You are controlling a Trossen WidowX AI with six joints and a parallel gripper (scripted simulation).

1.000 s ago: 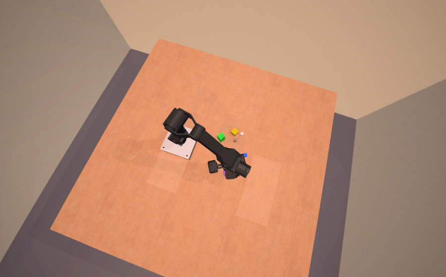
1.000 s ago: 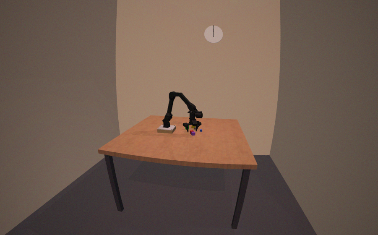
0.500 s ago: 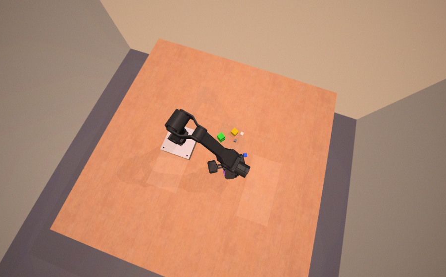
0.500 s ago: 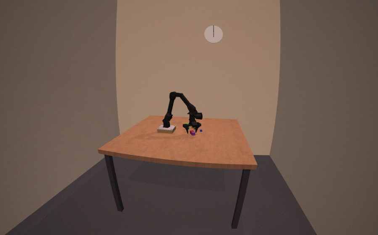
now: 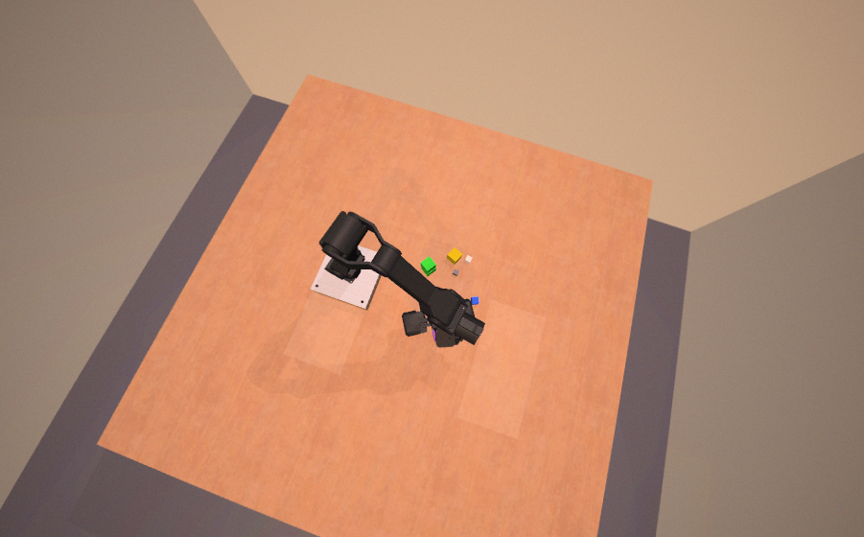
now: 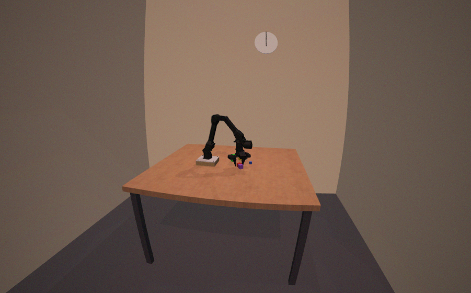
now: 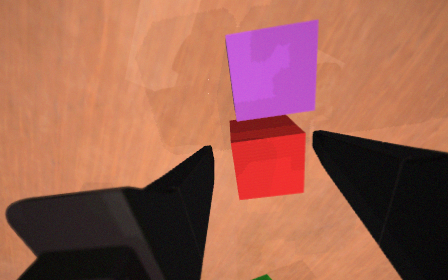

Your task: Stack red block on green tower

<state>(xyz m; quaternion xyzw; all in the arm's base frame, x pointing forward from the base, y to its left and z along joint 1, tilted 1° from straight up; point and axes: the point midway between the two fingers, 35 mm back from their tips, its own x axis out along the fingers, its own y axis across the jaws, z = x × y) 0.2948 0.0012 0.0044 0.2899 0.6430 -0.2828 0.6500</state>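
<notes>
Right now my gripper tip is 3 cm to the left of the purple block, 2 cm short of it and 1 cm below it. Also, from my gripper tip: grey block: 16 cm to the left, 2 cm behind; then red block: 1 cm above; then blue block: 11 cm to the left, 7 cm ahead.
</notes>
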